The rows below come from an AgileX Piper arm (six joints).
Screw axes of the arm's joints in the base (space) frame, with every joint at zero. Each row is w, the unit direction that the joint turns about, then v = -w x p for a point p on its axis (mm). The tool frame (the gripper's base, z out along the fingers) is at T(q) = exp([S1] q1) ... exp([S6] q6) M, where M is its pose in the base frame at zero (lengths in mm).
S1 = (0, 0, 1, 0, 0, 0)
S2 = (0, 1, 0, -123, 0, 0)
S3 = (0, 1, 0, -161.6, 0, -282.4)
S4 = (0.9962, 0, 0.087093, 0, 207.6, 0)
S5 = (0, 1, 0, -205.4, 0, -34.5)
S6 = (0.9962, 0, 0.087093, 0, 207.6, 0)
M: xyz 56.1 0 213.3 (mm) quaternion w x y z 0.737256 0 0.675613 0
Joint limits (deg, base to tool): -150..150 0..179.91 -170..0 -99.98..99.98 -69.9..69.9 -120..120
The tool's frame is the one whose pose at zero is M.
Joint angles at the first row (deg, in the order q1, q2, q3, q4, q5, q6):
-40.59 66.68 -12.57 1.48 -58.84 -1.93
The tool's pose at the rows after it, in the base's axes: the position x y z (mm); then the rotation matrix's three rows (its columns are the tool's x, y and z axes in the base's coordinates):
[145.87, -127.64, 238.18], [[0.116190, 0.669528, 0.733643], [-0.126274, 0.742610, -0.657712], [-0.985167, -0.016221, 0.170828]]
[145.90, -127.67, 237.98], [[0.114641, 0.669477, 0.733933], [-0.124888, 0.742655, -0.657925], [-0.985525, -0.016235, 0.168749]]
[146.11, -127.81, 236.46], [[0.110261, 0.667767, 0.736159], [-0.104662, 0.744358, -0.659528], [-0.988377, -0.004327, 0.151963]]
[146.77, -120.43, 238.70], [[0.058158, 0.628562, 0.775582], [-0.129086, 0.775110, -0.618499], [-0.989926, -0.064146, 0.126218]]
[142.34, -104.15, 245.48], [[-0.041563, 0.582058, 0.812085], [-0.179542, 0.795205, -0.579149], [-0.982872, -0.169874, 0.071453]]
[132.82, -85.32, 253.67], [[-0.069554, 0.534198, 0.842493], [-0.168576, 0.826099, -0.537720], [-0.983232, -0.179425, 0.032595]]
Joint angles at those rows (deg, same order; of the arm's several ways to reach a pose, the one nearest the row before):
-40.59 66.55 -12.56 1.48 -58.84 -1.93
-40.60 66.56 -12.56 1.47 -58.73 -1.92
-40.59 66.56 -12.57 1.48 -57.75 -1.23
-40.09 63.98 -12.56 -1.87 -53.69 -2.41
-36.93 56.72 -12.56 -2.09 -43.28 -8.18
-32.94 47.94 -12.57 -0.74 -32.25 -9.70

